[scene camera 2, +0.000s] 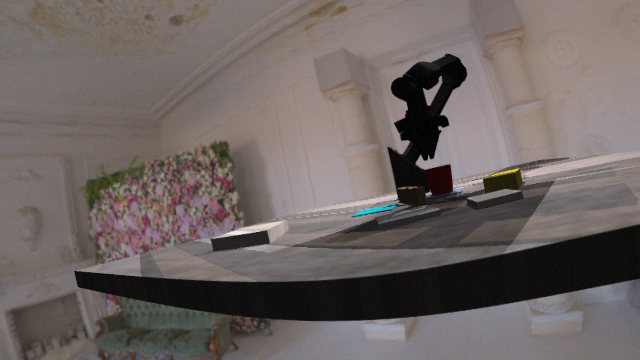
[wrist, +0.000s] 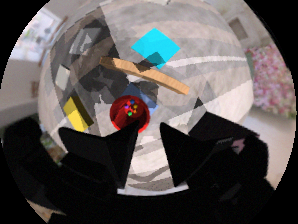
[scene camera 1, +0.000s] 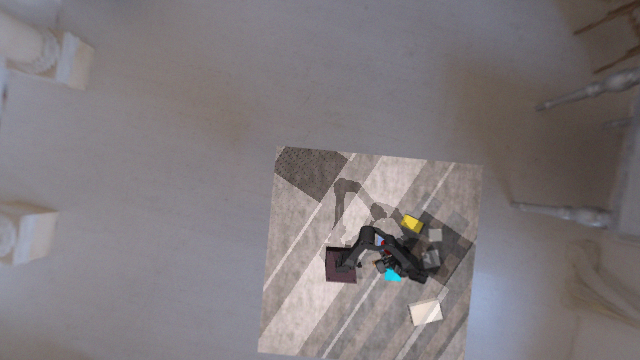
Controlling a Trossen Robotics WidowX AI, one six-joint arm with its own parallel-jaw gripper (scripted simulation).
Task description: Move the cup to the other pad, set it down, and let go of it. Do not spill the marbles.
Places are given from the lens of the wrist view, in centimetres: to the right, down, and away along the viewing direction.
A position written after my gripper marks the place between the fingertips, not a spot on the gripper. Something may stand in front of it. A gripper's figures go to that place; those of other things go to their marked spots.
my gripper (wrist: 149, 124): 0, 2, 9
red cup (wrist: 119, 116): -6, 1, 14
